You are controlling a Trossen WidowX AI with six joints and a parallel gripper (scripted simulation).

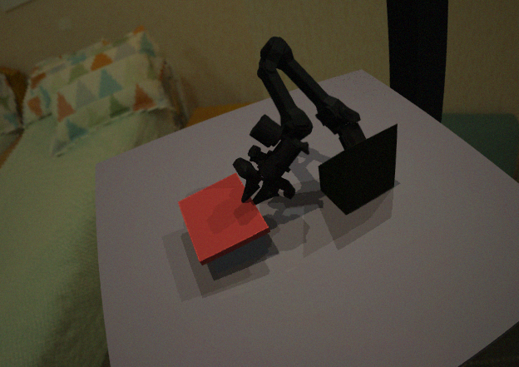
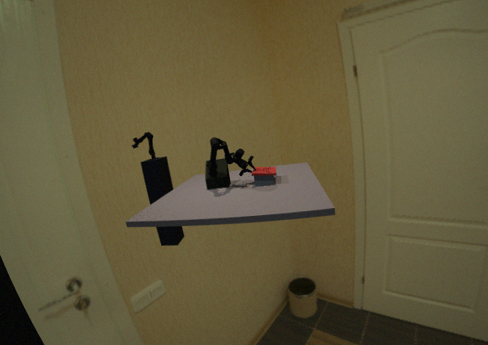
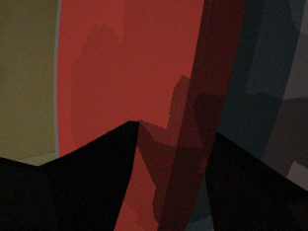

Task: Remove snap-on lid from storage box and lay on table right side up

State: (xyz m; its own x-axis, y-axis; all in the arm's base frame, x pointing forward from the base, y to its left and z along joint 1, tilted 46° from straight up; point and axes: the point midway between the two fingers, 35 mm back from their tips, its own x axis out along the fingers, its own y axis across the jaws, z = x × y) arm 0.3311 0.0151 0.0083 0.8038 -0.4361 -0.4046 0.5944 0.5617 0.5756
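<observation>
My gripper tip is now 8 cm short of the lid. Also, from my gripper tip: storage box: 7 cm ahead, 5 cm below.
</observation>
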